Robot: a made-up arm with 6 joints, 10 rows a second.
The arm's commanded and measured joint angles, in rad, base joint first. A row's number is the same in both.
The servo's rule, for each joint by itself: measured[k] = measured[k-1] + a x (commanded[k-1-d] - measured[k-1]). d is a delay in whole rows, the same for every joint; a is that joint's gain. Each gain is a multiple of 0.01, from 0.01 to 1. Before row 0 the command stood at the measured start. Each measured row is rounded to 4 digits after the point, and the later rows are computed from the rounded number. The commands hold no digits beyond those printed.
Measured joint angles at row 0: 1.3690, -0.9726, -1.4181, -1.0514, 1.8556, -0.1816
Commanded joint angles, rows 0 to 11: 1.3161, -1.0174, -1.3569, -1.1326, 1.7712, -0.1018; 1.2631, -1.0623, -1.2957, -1.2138, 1.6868, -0.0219; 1.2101, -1.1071, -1.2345, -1.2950, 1.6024, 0.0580; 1.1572, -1.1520, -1.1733, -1.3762, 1.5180, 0.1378; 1.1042, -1.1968, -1.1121, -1.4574, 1.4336, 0.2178; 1.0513, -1.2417, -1.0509, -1.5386, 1.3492, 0.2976; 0.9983, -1.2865, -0.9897, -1.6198, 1.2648, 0.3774; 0.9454, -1.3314, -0.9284, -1.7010, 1.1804, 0.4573; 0.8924, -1.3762, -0.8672, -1.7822, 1.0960, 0.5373; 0.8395, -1.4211, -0.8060, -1.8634, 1.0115, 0.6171; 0.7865, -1.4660, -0.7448, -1.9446, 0.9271, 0.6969; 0.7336, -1.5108, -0.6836, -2.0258, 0.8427, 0.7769
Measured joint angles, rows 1 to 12: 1.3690, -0.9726, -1.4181, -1.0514, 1.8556, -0.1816; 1.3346, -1.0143, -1.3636, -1.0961, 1.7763, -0.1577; 1.2881, -1.0589, -1.3032, -1.1608, 1.6922, -0.1170; 1.2374, -1.1037, -1.2421, -1.2346, 1.6078, -0.0645; 1.1853, -1.1486, -1.1809, -1.3125, 1.5234, -0.0038; 1.1326, -1.1934, -1.1197, -1.3922, 1.4390, 0.0627; 1.0798, -1.2383, -1.0585, -1.4727, 1.3546, 0.1332; 1.0268, -1.2831, -0.9973, -1.5536, 1.2702, 0.2065; 0.9739, -1.3280, -0.9360, -1.6347, 1.1858, 0.2817; 0.9209, -1.3728, -0.8748, -1.7158, 1.1014, 0.3584; 0.8680, -1.4177, -0.8136, -1.7970, 1.0169, 0.4360; 0.8150, -1.4626, -0.7524, -1.8782, 0.9325, 0.5143
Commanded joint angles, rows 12 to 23: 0.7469, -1.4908, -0.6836, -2.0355, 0.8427, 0.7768; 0.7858, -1.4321, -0.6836, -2.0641, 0.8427, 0.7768; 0.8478, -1.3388, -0.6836, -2.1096, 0.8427, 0.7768; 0.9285, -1.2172, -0.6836, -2.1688, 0.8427, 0.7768; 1.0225, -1.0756, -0.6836, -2.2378, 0.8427, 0.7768; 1.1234, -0.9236, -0.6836, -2.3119, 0.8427, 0.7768; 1.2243, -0.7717, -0.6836, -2.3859, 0.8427, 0.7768; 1.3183, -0.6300, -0.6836, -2.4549, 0.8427, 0.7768; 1.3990, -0.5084, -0.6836, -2.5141, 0.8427, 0.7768; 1.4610, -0.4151, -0.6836, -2.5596, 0.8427, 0.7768; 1.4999, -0.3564, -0.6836, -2.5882, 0.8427, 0.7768; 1.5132, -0.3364, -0.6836, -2.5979, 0.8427, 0.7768
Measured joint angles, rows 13 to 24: 0.7621, -1.5074, -0.6912, -1.9594, 0.8481, 0.5931; 0.7522, -1.4920, -0.6844, -2.0013, 0.8430, 0.6482; 0.7740, -1.4363, -0.6837, -2.0358, 0.8427, 0.6868; 0.8220, -1.3456, -0.6836, -2.0764, 0.8427, 0.7138; 0.8912, -1.2262, -0.6836, -2.1272, 0.8427, 0.7327; 0.9765, -1.0861, -0.6836, -2.1880, 0.8427, 0.7459; 1.0720, -0.9350, -0.6836, -2.2561, 0.8427, 0.7552; 1.1710, -0.7831, -0.6836, -2.3275, 0.8427, 0.7617; 1.2667, -0.6407, -0.6836, -2.3976, 0.8427, 0.7662; 1.3527, -0.5177, -0.6836, -2.4617, 0.8427, 0.7694; 1.4231, -0.4223, -0.6836, -2.5155, 0.8427, 0.7716; 1.4730, -0.3610, -0.6836, -2.5555, 0.8427, 0.7732
